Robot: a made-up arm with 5 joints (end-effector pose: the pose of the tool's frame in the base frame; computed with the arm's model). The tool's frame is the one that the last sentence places. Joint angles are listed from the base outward.
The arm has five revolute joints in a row. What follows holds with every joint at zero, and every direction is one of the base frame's.
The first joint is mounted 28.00 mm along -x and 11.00 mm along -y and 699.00 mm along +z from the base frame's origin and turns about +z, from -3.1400 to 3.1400 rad.
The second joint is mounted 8.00 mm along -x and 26.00 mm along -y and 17.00 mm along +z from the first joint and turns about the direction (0, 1, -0.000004), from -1.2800 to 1.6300 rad.
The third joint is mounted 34.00 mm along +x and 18.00 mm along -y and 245.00 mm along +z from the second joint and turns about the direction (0, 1, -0.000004), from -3.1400 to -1.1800 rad.
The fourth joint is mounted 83.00 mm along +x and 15.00 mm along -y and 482.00 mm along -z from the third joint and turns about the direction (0, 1, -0.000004), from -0.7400 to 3.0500 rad.
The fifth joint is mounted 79.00 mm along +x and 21.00 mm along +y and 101.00 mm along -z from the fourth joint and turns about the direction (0, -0.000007, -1), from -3.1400 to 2.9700 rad.
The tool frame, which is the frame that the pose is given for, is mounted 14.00 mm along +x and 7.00 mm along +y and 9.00 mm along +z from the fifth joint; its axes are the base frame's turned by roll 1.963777, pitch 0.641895 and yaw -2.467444 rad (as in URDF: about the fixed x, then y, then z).
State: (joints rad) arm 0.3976 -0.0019 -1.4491 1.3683 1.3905
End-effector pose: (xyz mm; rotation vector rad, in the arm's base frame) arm 553.7 178.5 901.5 -0.1549 2.0116 1.2535
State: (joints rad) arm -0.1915 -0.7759 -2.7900 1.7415 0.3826
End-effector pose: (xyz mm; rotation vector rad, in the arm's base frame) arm -392.4 22.2 1434.4 -1.2960 0.8304 0.1027
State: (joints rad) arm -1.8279 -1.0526 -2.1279 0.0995 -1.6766
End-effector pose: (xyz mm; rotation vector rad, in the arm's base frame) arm 42.2 353.7 1441.4 -0.0525 -1.4486 1.3808
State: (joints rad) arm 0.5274 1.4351 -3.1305 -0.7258 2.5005
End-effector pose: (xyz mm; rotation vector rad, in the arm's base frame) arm 615.1 303.4 974.3 0.3595 -0.6686 1.6343
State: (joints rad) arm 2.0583 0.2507 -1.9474 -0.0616 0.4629
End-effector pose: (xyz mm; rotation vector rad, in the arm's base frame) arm -287.8 560.1 1197.9 -1.6065 -0.9153 1.9077
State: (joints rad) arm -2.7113 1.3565 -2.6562 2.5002 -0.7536
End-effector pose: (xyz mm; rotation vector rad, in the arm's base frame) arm -646.7 -269.3 573.8 0.5754 0.6064 1.2377
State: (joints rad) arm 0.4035 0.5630 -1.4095 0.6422 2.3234
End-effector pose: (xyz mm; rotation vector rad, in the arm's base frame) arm 599.0 199.1 572.9 0.7295 1.5915 0.7806
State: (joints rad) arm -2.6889 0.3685 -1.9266 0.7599 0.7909
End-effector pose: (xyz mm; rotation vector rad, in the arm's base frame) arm -700.0 -290.0 1012.1 1.2705 1.0665 -1.1185
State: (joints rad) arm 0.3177 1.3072 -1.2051 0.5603 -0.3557
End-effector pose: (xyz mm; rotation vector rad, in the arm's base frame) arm 251.0 52.8 131.4 1.0545 -1.3027 -1.7905
